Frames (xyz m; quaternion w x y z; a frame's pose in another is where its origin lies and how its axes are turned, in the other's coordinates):
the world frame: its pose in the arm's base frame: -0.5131 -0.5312 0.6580 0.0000 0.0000 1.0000 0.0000
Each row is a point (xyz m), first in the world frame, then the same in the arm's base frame.
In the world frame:
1: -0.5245 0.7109 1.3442
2: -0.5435 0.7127 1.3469
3: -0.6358 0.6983 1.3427
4: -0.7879 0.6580 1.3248
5: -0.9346 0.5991 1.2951
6: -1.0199 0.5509 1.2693
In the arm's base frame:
1: 0.0114 0.1797 -0.6862
2: 0.0304 0.1815 -0.6889
3: 0.1227 0.1671 -0.6847
4: 0.2748 0.1268 -0.6668
5: 0.4215 0.0679 -0.6371
6: 0.5068 0.0197 -0.6113

